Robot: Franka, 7 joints.
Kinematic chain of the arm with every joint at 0, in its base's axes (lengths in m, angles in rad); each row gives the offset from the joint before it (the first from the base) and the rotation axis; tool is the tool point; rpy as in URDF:
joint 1: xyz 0 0 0.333 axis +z
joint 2: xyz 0 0 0 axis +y
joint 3: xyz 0 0 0.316 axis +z
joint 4: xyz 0.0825 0 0 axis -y
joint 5: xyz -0.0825 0 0.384 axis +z
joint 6: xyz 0 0 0 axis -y
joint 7: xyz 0.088 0 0 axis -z
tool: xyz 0 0 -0.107 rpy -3.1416 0 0
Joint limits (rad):
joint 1: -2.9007..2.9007
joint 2: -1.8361..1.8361
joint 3: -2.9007..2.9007
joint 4: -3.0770..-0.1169
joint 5: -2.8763..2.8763
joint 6: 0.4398..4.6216
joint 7: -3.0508..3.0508
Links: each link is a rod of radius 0.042 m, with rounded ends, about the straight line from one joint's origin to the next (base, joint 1, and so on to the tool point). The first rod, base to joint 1, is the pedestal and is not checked.
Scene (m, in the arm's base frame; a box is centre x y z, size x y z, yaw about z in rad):
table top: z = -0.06
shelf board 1: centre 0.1 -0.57 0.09 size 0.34 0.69 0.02 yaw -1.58
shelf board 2: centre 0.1 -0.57 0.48 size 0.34 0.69 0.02 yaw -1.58
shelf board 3: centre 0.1 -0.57 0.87 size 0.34 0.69 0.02 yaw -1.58
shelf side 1: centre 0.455 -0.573 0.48 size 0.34 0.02 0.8 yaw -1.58
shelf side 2: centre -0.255 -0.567 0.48 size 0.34 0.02 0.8 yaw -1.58
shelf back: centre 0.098 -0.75 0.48 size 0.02 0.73 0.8 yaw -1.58
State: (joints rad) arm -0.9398 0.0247 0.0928 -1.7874 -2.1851 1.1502 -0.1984
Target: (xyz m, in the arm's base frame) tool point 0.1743 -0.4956 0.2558
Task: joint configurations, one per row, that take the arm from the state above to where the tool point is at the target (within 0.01 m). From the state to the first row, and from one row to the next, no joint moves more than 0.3 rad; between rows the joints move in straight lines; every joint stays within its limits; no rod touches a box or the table.
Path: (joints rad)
1: -0.8530 -0.2053 0.2026 -2.0247 -2.0948 1.0024 -0.1984
2: -0.7663 -0.4354 0.3125 -2.2620 -2.0044 0.8546 -0.1984
3: -0.7646 -0.2566 0.3107 -2.4958 -1.9446 0.8801 -0.1984
4: -0.7630 -0.0779 0.3089 -2.7296 -1.8847 0.9055 -0.1984
5: -0.7614 0.1008 0.3071 -2.9635 -1.8249 0.9309 -0.1984
6: -0.8536 0.2088 0.2147 -2.7397 -1.9018 1.0201 -0.1984
7: -0.9458 0.3168 0.1222 -2.5159 -1.9788 1.1092 -0.1984
8: -1.0380 0.4247 0.0298 -2.2921 -2.0557 1.1984 -0.1984

